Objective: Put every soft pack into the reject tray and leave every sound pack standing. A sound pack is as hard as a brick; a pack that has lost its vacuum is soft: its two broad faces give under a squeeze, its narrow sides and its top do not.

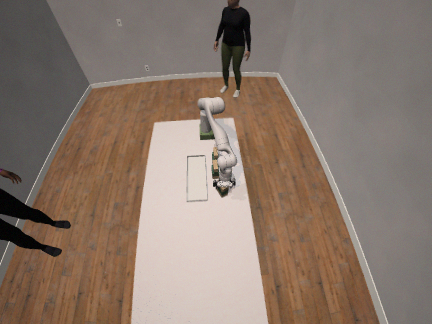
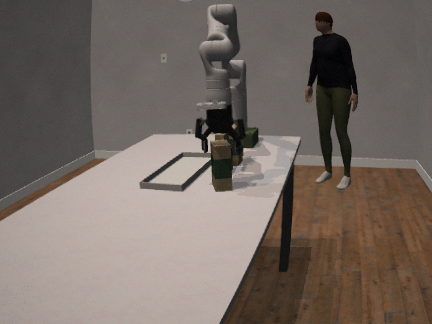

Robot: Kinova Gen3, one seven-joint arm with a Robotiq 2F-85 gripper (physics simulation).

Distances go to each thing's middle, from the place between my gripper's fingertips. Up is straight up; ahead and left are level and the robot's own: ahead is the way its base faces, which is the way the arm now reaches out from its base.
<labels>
Now: the reject tray point(image 2: 177, 174) 19 cm behind my hand, 16 cm to the right of it and 10 cm below it.
</labels>
